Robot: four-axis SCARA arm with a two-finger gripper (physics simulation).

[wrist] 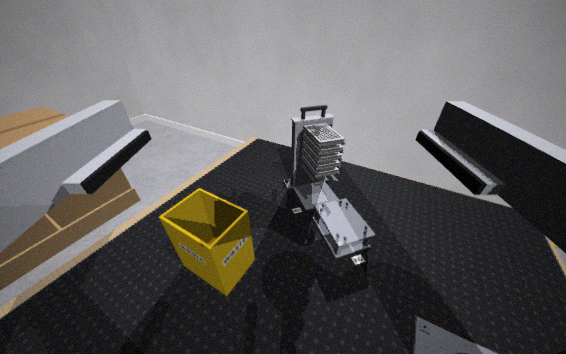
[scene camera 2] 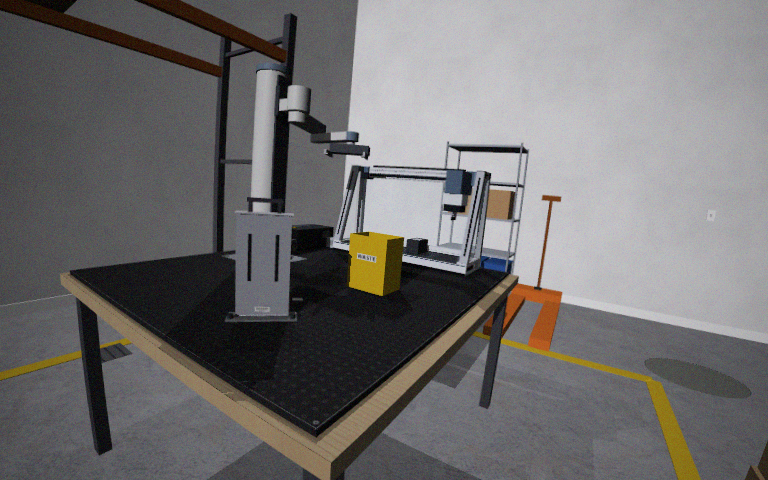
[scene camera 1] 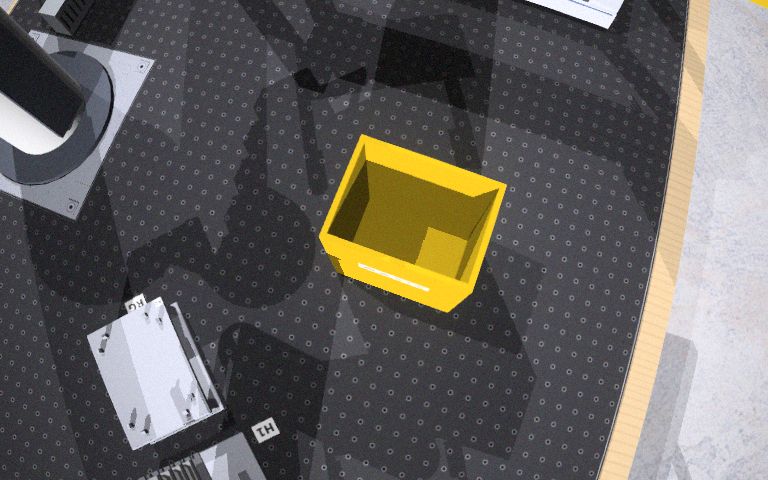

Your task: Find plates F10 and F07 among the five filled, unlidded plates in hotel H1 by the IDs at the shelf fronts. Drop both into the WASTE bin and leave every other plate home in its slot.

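Where they show: gripper, fingertip midpoint: (wrist: 283, 119) (scene camera 2: 344, 152); arm's base, link origin: (scene camera 1: 52, 118).
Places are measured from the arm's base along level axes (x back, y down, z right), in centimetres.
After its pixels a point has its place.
My gripper (scene camera 2: 347, 151) {x -37.9, y -52.3, z -8.6 cm} (wrist: 283, 119) {x -37.9, y -52.3, z -8.6 cm} is open and empty, high above the table, with its fingers wide apart at both sides of the wrist view. Hotel H1 (scene camera 2: 263, 266) {x -59.1, y -15.5, z 49.2 cm} (wrist: 297, 150) {x -60.7, y -18.8, z 42.8 cm} stands upright beyond the gripper, at the middle of the wrist view. A stack of plates (wrist: 325, 152) {x -48.8, y -24.2, z 37.1 cm} sits in its shelves; their IDs are too small to read. In scene camera 2 the hotel's back panel hides the plates. In scene camera 1 part of the hotel shows at the bottom edge. The yellow WASTE bin (scene camera 1: 453, 293) {x -71.2, y -17.0, z 8.6 cm} (scene camera 2: 390, 266) {x -72.6, y -11.4, z 5.0 cm} (wrist: 215, 272) {x -57.8, y -11.7, z -3.4 cm} stands upright; the inside that shows holds no plate.
A low pale stand (scene camera 1: 152, 373) {x -39.3, y -7.3, z 29.6 cm} (wrist: 345, 225) {x -36.9, y -7.3, z 28.0 cm} with small pegs and an RG label (scene camera 1: 135, 303) {x -30.4, y -1.3, z 22.6 cm} (wrist: 357, 259) {x -30.8, y -1.3, z 22.8 cm} is in front of the hotel. The arm's column (scene camera 2: 263, 141) {x -3.6, y -55.3, z 6.5 cm} rises behind the hotel in scene camera 2. A white gantry machine (scene camera 2: 476, 226) {x -84.7, y -24.4, z -55.0 cm} stands behind the bin there.
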